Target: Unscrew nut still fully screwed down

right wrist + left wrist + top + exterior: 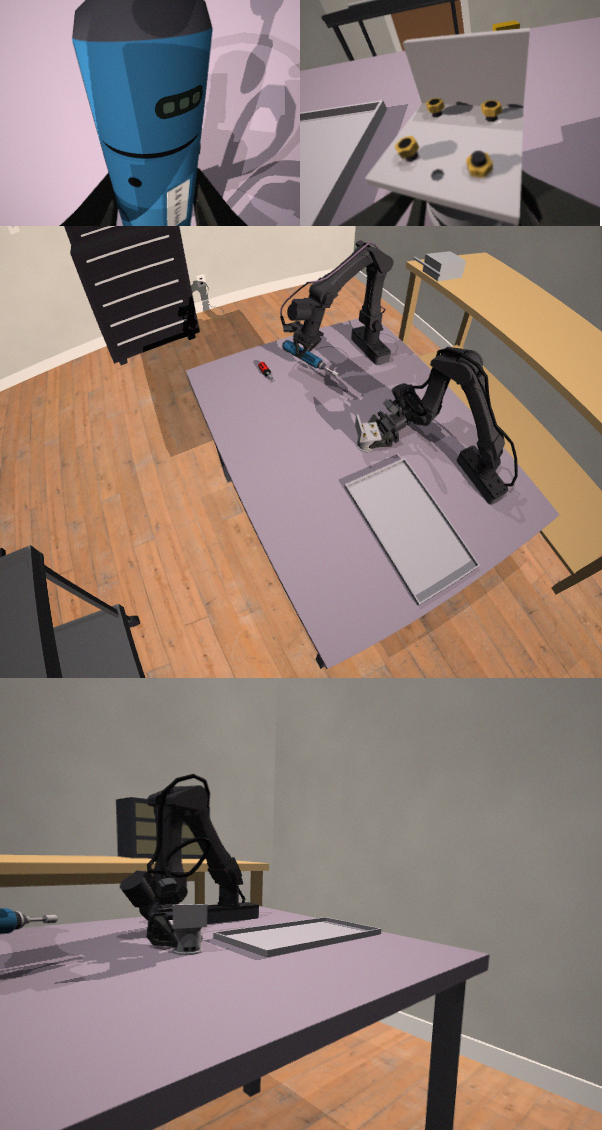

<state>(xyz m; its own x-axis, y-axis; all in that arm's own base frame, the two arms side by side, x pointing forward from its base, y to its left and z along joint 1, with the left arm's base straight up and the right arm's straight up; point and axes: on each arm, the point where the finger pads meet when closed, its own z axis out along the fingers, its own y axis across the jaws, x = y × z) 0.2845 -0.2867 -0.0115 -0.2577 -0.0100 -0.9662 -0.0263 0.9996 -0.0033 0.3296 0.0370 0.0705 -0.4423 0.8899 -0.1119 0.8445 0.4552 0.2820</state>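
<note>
Now: left hand 1 cm below the joint module. Also, from my left hand: shallow tray 32 cm to the left, 3 cm ahead, 2 cm below; white L-shaped bracket 5 cm above; socket 26 cm to the right, 7 cm above, 1 cm behind.
</note>
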